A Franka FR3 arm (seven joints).
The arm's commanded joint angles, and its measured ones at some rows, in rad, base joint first. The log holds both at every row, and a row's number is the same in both.
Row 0, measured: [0.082, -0.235, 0.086, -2.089, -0.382, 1.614, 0.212]
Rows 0 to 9, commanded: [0.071, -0.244, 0.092, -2.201, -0.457, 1.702, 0.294]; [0.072, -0.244, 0.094, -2.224, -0.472, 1.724, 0.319]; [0.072, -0.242, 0.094, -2.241, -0.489, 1.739, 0.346]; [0.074, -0.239, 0.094, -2.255, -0.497, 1.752, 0.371]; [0.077, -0.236, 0.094, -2.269, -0.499, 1.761, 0.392]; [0.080, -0.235, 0.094, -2.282, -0.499, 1.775, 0.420]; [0.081, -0.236, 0.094, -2.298, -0.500, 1.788, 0.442]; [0.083, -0.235, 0.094, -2.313, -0.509, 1.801, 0.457]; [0.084, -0.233, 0.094, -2.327, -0.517, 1.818, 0.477]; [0.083, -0.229, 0.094, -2.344, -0.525, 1.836, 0.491]
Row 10, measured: [0.084, -0.222, 0.088, -2.283, -0.487, 1.777, 0.427]
